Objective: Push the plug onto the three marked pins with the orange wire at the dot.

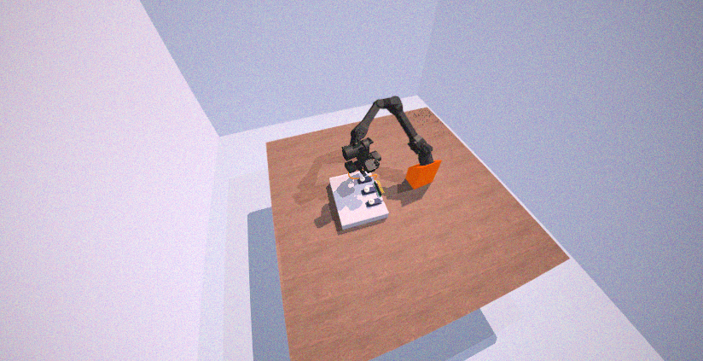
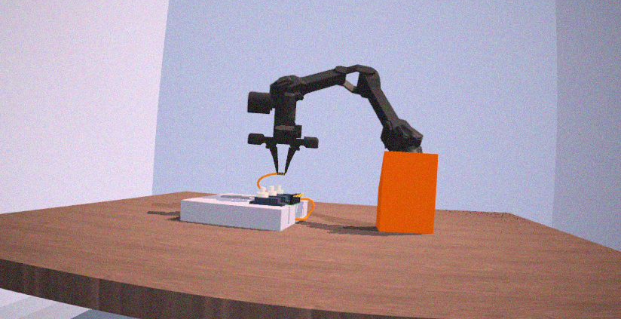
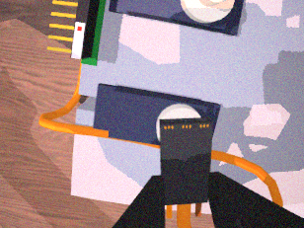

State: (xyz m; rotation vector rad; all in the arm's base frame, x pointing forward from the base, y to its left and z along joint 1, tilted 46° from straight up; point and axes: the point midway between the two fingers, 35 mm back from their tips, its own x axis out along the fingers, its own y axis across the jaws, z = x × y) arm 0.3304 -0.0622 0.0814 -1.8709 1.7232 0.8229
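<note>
Right now the red dot is 6 cm behind my gripper tip, 6 cm to the left of it and 5 cm below it.
</note>
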